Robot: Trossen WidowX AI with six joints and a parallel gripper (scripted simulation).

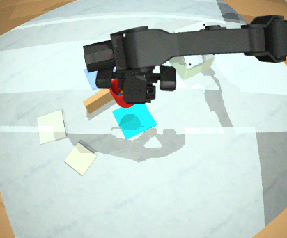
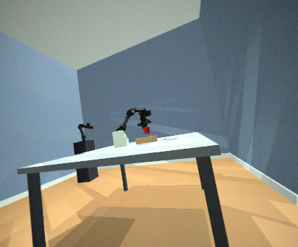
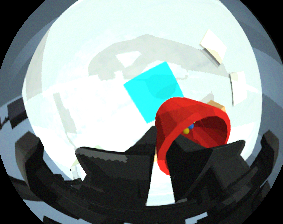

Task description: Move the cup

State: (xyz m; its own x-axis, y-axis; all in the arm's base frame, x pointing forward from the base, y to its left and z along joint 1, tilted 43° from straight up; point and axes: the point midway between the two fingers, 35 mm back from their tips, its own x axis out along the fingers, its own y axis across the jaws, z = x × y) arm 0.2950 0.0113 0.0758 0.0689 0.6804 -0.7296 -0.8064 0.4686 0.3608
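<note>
My gripper tip is 20 mm short of the brown wooden block, 100 mm to the left of it and 110 mm above it. The rest, counted from my gripper tip: red cup (20 mm ahead, 20 mm to the right); light blue pad (20 mm ahead, 200 mm to the right, 140 mm below).
</note>
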